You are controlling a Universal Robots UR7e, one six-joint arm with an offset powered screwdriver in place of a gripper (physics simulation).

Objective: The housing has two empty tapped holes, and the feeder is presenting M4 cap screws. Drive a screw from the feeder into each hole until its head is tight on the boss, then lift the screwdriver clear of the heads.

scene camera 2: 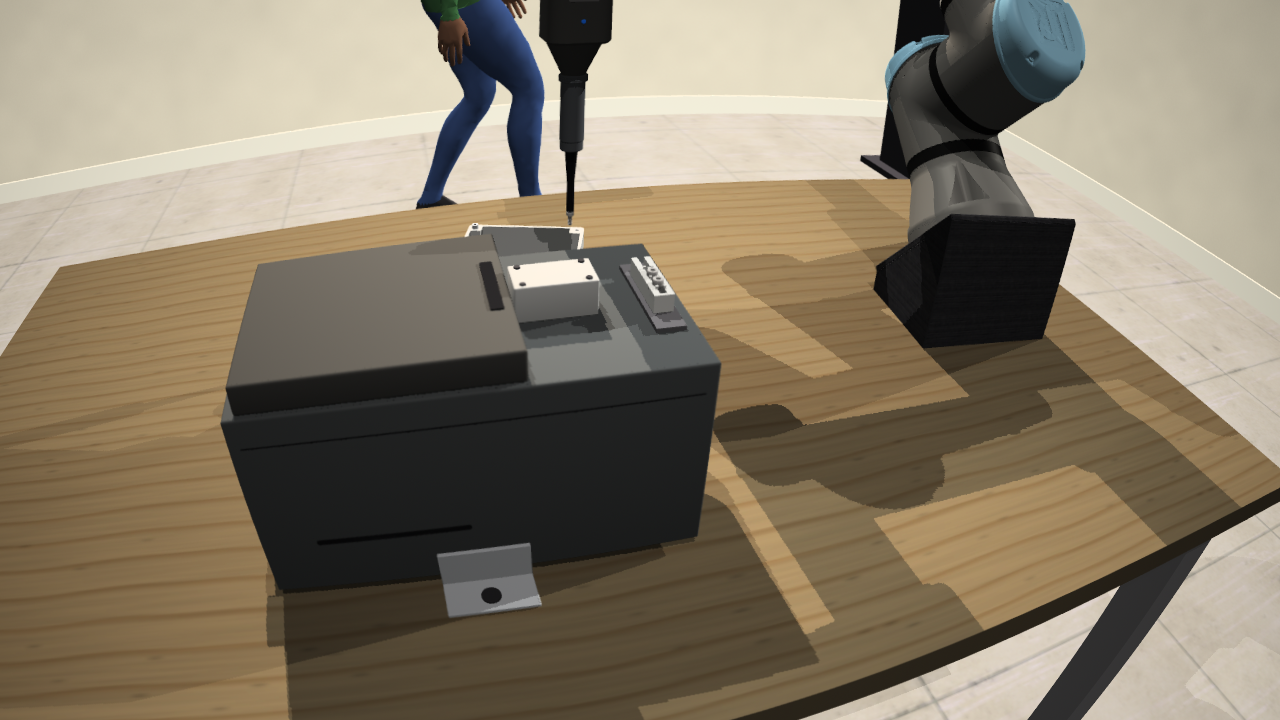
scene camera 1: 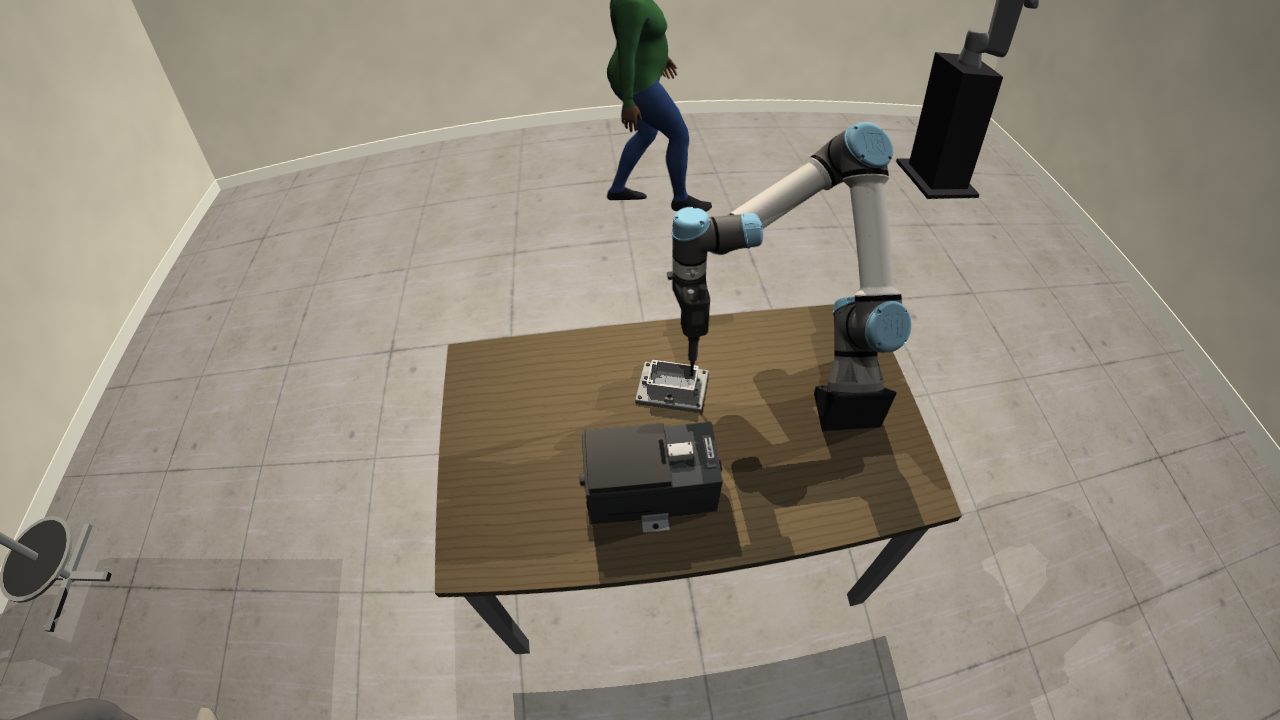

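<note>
The light grey housing [scene camera 1: 669, 391] [scene camera 2: 521, 236] is an open box with a flange, on the table behind the feeder [scene camera 1: 623, 458] [scene camera 2: 375, 317]. In scene camera 2 the feeder hides its lower part. The feeder is a dark box; a small white block [scene camera 1: 709, 450] [scene camera 2: 660, 292] with screws stands at its top right. My screwdriver [scene camera 1: 691, 371] [scene camera 2: 570, 214] points straight down at the right rear corner of the housing. A small silvery screw [scene camera 2: 570, 218] shows at its bit tip, at or just above the rim; contact cannot be told. The hole beneath is too small to make out.
A white block with dark corner dots [scene camera 1: 679, 450] [scene camera 2: 553, 291] stands on the feeder. The arm's black base [scene camera 1: 854, 409] [scene camera 2: 984, 282] is at the right of the wooden table [scene camera 1: 510, 402] [scene camera 2: 116, 376]. A person [scene camera 1: 657, 107] [scene camera 2: 487, 89] stands behind the table.
</note>
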